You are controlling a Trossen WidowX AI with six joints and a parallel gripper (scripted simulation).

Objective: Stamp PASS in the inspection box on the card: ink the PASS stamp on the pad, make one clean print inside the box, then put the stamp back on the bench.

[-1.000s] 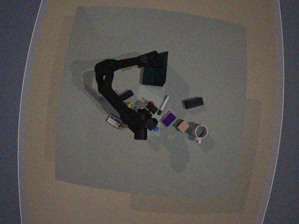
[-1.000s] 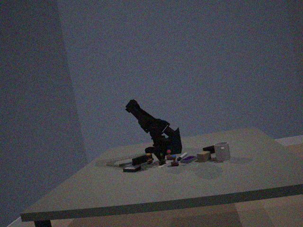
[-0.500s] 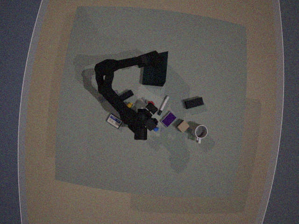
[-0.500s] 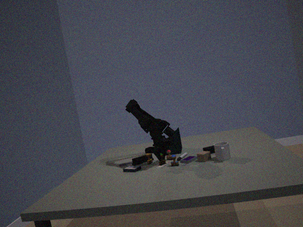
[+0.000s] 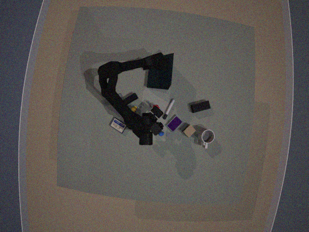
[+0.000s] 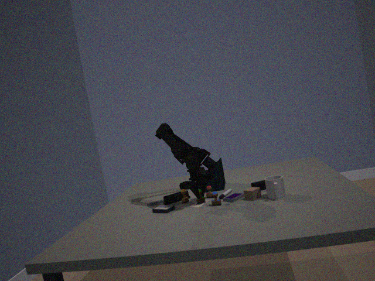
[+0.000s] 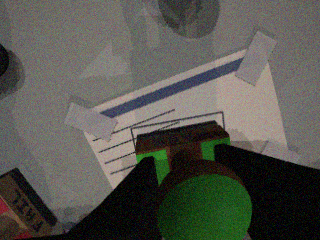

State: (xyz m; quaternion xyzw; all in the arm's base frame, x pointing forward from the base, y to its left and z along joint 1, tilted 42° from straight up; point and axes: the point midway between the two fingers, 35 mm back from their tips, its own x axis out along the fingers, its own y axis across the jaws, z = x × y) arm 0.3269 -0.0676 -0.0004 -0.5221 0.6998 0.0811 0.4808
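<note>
Now: gripper tip 30 mm above the white card and 10 mm to the left of it. Round my gripper tip: green-knobbed stamp (right at my gripper tip); blue-knobbed stamp (80 mm to the left, 60 mm ahead, 10 mm below); red stamp (90 mm behind, 30 mm to the left, 10 mm below).
</note>
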